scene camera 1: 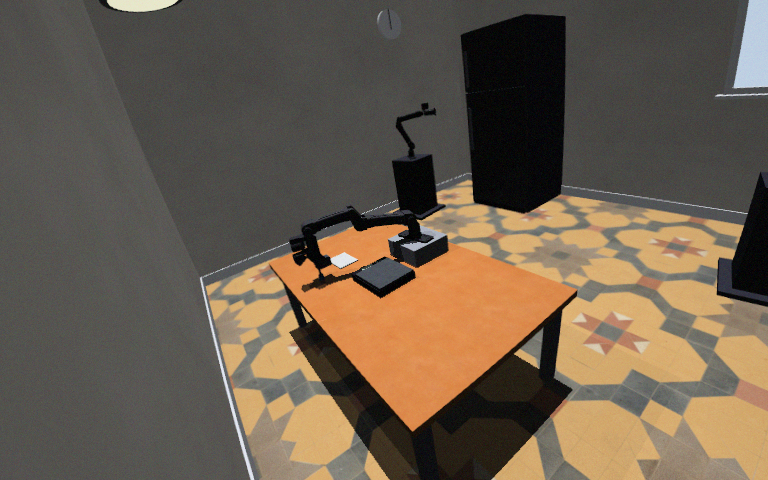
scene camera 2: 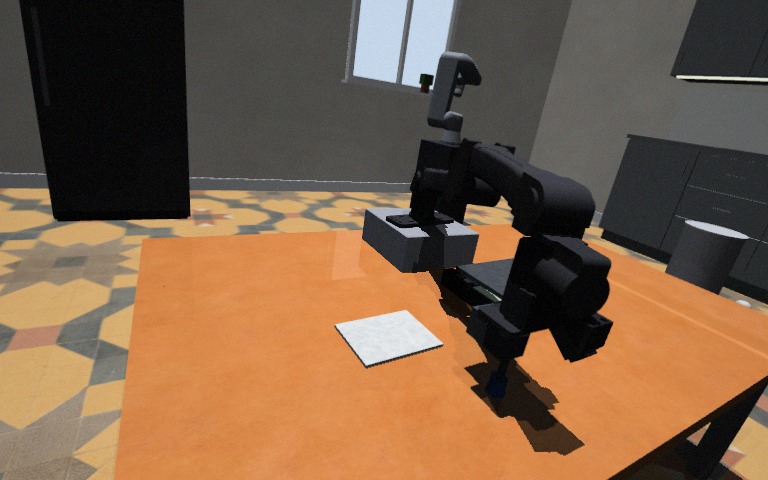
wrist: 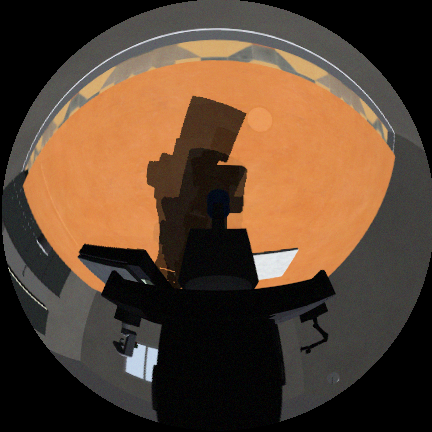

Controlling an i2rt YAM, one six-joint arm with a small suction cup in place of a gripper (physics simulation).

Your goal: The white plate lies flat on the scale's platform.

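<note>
The white square plate lies flat on the table, apart from the scale; my arm partly hides it in the wrist view. The black scale stands on the table with its dark platform facing up; my arm covers part of it in scene camera 2 and the wrist view. My gripper, a small blue suction cup, points down close above the table, to the side of the plate. Nothing hangs from it. Whether its tip touches the table is unclear.
The arm stands on a grey block behind the scale. The orange table has its edge past the cup. A black pedestal with another arm and a tall black fridge stand off the table.
</note>
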